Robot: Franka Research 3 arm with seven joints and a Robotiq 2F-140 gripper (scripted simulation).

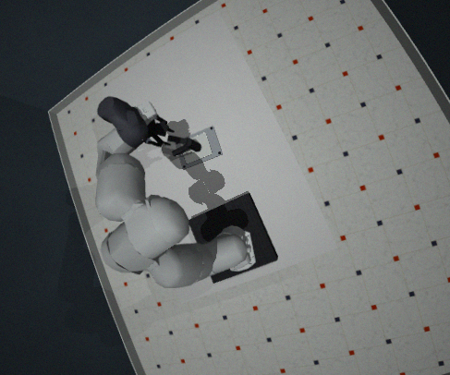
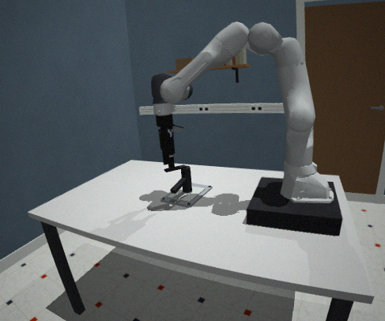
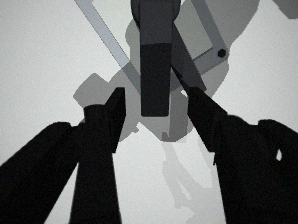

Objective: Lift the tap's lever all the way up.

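Now: the lever 5 cm below my hand, 3 cm to the right of it and 2 cm behind it.
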